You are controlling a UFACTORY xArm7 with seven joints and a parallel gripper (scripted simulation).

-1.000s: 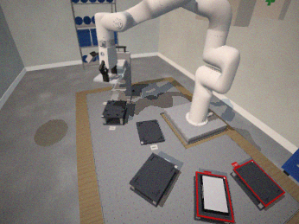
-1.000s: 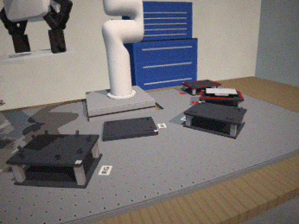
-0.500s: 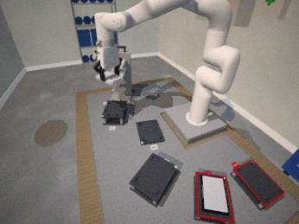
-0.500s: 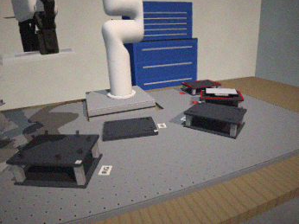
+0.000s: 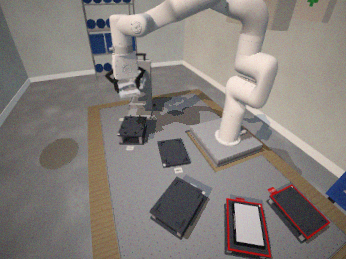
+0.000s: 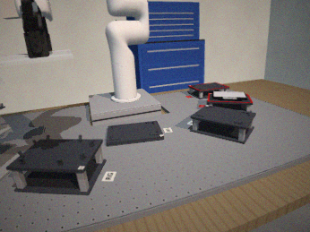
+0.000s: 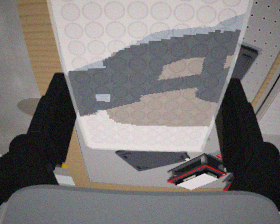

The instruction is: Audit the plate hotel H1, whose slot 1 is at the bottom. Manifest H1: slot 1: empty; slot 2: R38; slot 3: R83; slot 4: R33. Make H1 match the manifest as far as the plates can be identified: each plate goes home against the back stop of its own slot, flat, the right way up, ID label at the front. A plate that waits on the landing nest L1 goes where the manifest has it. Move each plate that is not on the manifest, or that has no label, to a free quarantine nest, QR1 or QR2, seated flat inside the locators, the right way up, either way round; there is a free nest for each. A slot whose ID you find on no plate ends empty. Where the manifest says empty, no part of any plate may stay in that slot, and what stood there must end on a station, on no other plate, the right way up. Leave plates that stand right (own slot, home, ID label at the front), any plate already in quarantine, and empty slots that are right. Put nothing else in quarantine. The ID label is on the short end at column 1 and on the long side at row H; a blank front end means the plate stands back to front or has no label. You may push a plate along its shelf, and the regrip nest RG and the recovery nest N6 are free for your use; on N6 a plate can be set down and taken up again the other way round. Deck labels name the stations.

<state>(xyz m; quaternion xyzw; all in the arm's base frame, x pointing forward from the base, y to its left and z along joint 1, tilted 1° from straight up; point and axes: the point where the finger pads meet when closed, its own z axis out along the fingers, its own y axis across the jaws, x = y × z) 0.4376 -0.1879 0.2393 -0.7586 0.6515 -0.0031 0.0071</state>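
My hand is 210 mm above the raised regrip nest RG and 10 mm to the left of it. Round my hand: white well plate: 10 mm to the right, 10 mm below; then plate labelled R83: 190 mm to the right, 60 mm below, 60 mm behind; then RG label: 270 mm below, 90 mm to the left, 30 mm ahead.
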